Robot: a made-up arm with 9 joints. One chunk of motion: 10 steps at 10 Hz.
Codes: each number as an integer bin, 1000 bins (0 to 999) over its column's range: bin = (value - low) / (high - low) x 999, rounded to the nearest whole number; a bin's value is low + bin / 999 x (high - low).
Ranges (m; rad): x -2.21..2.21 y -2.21..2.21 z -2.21..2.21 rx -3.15..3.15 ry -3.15..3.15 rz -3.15..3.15
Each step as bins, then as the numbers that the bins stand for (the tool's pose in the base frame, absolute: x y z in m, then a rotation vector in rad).
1 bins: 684 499 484 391 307 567
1 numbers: 0.8163 -0.0022 -0.0686 -0.6842 -1.2140 0.4257
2 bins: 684 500 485 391 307 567
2 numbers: 0.8163 0.0022 -0.0642 -0.6842 -1.2140 0.4257
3 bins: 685 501 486 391 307 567
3 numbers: 0.8207 0.0066 -0.0597 -0.6842 -1.2140 0.4257
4 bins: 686 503 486 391 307 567
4 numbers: 0.8252 0.0155 -0.0597 -0.6842 -1.2140 0.4257
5 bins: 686 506 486 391 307 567
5 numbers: 0.8252 0.0288 -0.0597 -0.6842 -1.2140 0.4257
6 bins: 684 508 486 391 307 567
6 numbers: 0.8163 0.0376 -0.0597 -0.6842 -1.2140 0.4257
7 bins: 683 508 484 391 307 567
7 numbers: 0.8119 0.0376 -0.0686 -0.6842 -1.2140 0.4257
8 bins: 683 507 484 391 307 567
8 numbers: 0.8119 0.0332 -0.0686 -0.6842 -1.2140 0.4257
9 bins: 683 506 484 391 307 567
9 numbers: 0.8119 0.0288 -0.0686 -0.6842 -1.2140 0.4257
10 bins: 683 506 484 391 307 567
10 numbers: 0.8119 0.0288 -0.0686 -0.6842 -1.2140 0.4257
